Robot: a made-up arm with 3 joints. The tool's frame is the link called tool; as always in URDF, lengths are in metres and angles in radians. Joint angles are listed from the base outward. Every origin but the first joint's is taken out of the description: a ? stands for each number. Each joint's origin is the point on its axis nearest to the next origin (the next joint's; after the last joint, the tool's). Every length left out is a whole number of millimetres.
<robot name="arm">
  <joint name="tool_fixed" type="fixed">
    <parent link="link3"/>
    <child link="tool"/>
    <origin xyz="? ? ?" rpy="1.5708 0 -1.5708"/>
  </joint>
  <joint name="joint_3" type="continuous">
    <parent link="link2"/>
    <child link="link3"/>
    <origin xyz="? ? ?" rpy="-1.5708 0 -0.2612"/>
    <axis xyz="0 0 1"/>
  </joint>
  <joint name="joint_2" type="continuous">
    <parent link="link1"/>
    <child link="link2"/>
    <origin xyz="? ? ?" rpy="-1.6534 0 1.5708"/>
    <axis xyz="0 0 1"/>
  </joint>
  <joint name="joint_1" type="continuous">
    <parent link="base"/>
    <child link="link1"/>
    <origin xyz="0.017 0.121 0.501" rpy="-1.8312 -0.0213 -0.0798"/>
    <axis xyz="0 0 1"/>
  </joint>
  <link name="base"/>
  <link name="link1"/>
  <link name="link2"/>
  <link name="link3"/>
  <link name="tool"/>
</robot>
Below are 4 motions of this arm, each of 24 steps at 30 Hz.
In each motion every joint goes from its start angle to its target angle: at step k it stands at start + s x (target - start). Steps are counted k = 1, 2, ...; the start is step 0. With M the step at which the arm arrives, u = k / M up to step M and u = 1 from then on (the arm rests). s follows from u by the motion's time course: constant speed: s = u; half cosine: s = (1 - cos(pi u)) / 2; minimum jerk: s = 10 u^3 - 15 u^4 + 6 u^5.
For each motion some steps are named. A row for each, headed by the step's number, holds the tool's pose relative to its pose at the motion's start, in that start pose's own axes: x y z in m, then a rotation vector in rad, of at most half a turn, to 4 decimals.
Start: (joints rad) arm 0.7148 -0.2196 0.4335
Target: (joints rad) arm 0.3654 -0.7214 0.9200
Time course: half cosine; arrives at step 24
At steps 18, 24:
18: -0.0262 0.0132 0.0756 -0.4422 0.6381 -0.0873
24: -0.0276 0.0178 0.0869 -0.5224 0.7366 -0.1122

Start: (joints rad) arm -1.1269 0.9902 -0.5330
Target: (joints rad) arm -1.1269 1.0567 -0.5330
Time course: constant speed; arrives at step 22
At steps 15, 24:
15: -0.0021 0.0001 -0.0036 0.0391 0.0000 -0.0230
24: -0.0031 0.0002 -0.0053 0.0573 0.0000 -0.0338

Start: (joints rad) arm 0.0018 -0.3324 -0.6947
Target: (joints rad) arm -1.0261 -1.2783 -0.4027
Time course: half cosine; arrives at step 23
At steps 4, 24:
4: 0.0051 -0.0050 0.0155 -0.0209 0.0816 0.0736
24: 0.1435 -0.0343 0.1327 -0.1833 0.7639 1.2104

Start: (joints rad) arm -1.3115 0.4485 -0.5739
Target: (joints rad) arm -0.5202 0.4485 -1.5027
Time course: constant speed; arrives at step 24
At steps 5, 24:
5: 0.0143 -0.0055 -0.0368 0.0084 -0.3549 0.0326
24: 0.1329 -0.0150 -0.1256 0.1031 -1.7014 0.1444

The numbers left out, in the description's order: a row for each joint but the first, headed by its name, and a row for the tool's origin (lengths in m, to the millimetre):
tool: -0.002 0.041 0
joint_3: -0.043 -0.085 0
joint_2: 0.096 0.133 0

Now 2 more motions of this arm.
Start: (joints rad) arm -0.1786 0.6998 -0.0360
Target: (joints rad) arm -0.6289 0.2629 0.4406
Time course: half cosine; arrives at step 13
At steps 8, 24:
8: -0.0231 0.0342 0.0778 -0.2586 0.6127 -0.1217
24: -0.0197 0.0543 0.1119 -0.3746 0.9107 -0.1803

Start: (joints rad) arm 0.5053 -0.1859 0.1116
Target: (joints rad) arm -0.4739 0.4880 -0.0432
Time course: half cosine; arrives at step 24
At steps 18, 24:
18: -0.0571 -0.0517 0.0596 0.5981 0.7083 0.1607
24: -0.0640 -0.0600 0.0768 0.6867 0.8436 0.1319

